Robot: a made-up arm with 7 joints.
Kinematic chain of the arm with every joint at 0, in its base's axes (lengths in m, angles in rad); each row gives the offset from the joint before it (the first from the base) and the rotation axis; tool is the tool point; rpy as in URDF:
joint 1: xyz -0.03 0 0.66 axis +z
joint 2: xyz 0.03 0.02 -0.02 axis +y
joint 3: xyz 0 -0.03 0.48 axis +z
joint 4: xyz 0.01 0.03 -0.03 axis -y
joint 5: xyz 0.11 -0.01 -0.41 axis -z
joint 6: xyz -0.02 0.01 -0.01 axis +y
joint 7: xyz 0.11 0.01 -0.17 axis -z
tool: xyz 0 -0.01 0.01 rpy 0.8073 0.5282 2.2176
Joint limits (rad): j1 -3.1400..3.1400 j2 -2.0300..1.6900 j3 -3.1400..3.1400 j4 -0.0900..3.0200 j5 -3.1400..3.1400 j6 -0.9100..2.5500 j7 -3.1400..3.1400
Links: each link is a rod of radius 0.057 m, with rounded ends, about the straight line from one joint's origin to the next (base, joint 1, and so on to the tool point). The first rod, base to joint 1, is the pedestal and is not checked.
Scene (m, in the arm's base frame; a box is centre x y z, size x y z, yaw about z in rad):
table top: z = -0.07
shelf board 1: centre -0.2 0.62 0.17 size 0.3 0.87 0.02 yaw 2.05
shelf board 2: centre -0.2 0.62 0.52 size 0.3 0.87 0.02 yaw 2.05
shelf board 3: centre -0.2 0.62 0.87 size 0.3 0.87 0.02 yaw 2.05
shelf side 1: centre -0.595 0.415 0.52 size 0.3 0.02 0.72 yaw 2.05
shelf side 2: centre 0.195 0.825 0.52 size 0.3 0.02 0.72 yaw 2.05
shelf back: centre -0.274 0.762 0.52 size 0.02 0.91 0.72 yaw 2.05
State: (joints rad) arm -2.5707 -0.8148 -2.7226 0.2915 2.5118 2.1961 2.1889
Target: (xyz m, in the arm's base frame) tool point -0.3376 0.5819 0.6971
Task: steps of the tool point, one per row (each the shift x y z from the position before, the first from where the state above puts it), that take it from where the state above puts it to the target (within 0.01 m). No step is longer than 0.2 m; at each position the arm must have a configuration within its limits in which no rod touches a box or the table.
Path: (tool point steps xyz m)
1: -0.1456 -0.0468 0.0974
2: -0.0854 -0.1015 0.0976
3: -0.0318 0.0858 -0.0229
4: -0.0389 0.0859 -0.0084
5: -0.0462 0.0820 0.0074
6: -0.0532 0.0736 0.0239

